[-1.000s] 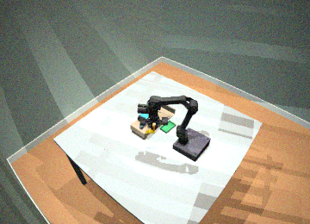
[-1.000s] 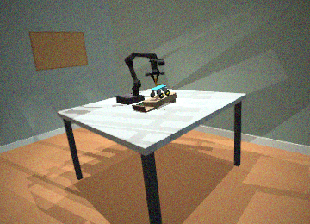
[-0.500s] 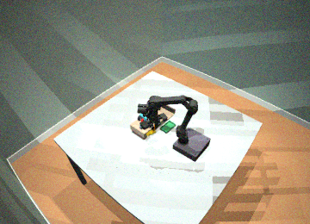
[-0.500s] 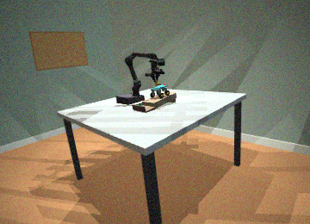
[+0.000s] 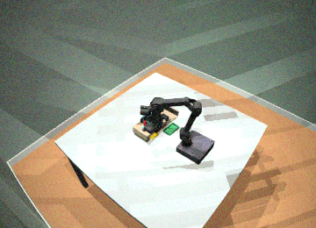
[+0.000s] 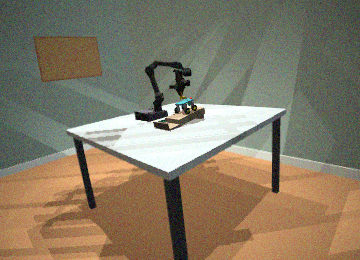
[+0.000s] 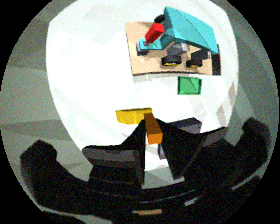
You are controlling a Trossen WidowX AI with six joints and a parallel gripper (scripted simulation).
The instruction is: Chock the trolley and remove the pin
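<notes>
Right now the red-headed stop pin is 14 cm ahead of my gripper tip, 3 cm to the right of it and 5 cm below it. From my gripper tip the other things lie so: yellow chock: 2 cm to the left, 1 cm below; trolley: 15 cm ahead, 12 cm to the right, 6 cm below.
</notes>
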